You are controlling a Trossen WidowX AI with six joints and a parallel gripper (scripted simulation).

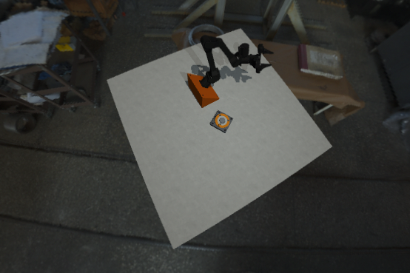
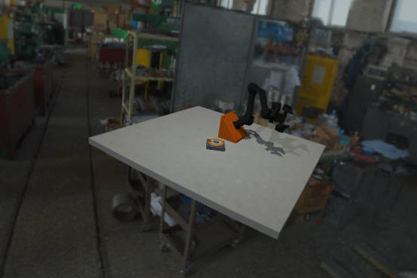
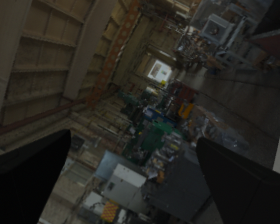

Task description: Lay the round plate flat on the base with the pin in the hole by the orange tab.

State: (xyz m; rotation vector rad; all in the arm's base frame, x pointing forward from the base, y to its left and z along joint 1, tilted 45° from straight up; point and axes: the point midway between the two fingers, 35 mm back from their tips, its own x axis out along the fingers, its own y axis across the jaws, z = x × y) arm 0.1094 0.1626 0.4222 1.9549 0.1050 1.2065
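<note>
Now: gripper tip 440 mm to the left of the round plate, 260 mm above it and 200 mm short of it.
</note>
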